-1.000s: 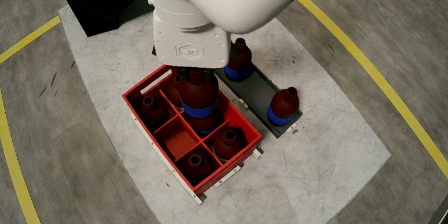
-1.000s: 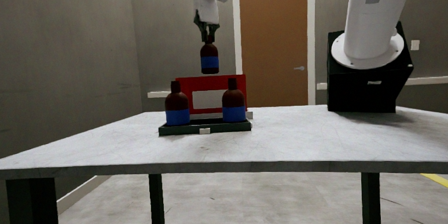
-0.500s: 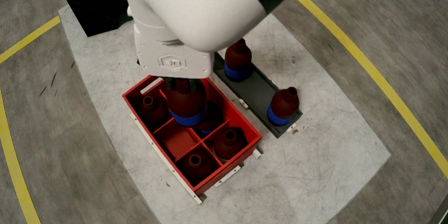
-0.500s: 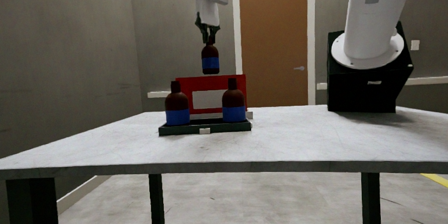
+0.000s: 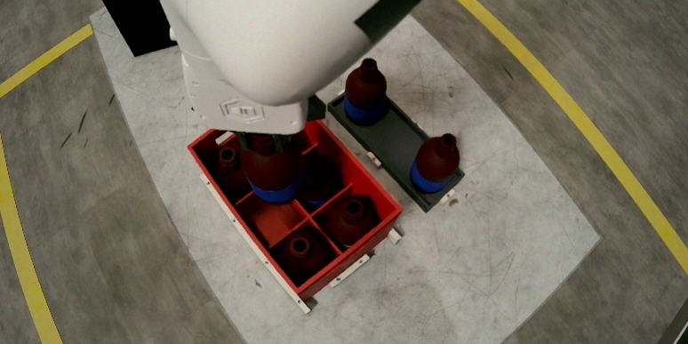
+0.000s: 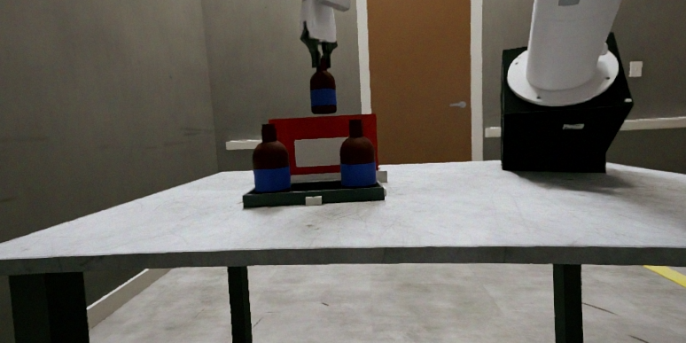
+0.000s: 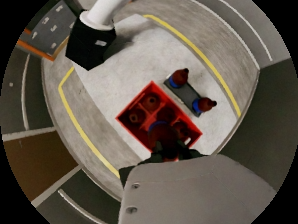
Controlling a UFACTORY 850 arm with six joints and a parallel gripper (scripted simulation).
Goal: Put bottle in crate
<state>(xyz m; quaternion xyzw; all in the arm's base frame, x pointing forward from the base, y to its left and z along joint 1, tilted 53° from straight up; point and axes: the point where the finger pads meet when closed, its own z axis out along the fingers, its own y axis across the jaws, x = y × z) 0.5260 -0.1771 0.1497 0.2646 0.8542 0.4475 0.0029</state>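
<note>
Right now my hand is 250 mm above the crate, 10 mm to the right of it and 10 mm past it. The rest, counted from my hand: dark grey tray 320 mm below, 230 mm to the left, 60 mm behind.
</note>
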